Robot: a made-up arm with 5 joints.
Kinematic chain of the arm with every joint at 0, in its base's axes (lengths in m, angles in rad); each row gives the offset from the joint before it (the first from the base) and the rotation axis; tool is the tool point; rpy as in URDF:
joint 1: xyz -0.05 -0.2 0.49 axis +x
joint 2: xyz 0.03 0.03 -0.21 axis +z
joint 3: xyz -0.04 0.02 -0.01 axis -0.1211 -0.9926 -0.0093
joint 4: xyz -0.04 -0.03 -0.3 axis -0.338 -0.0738 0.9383
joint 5: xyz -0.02 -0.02 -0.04 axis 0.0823 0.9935 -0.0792
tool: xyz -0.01 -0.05 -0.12 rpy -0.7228 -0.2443 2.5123
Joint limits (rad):
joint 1: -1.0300..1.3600
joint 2: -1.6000..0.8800
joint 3: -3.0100..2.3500
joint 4: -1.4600..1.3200
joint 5: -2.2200..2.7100
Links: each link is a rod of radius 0.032 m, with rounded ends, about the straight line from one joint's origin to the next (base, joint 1, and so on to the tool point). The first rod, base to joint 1, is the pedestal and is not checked.
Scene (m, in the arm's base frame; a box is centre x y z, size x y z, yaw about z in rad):
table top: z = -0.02
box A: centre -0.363 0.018 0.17 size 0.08 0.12 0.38 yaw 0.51
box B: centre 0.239 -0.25 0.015 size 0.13 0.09 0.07 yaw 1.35
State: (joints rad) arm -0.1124 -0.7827 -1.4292 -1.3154 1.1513
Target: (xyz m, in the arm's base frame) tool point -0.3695 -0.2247 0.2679
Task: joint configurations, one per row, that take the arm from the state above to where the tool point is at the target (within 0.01 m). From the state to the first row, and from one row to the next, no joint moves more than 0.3 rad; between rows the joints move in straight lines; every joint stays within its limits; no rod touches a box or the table.
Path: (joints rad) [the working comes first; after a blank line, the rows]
Joints at the target: -0.8311 0.0587 -1.2892 -1.3645 1.6398
Straight joint move there: touches box A.

1: -0.3418 -0.8272 -1.5508 -1.3516 1.4274
2: -0.5712 -0.8717 -1.6724 -1.3877 1.7034
3: -0.8006 -0.9162 -1.7940 -1.4238 1.9795
4: -1.0300 -0.9607 -1.9156 -1.4600 2.2555
5: -0.9803 -0.7059 -1.7590 -1.4361 2.1016
6: -0.9305 -0.4510 -1.6024 -1.4123 1.9477
7: -0.8808 -0.1962 -1.4458 -1.3884 1.7937
8: -0.8311 0.0587 -1.2892 -1.3645 1.6398

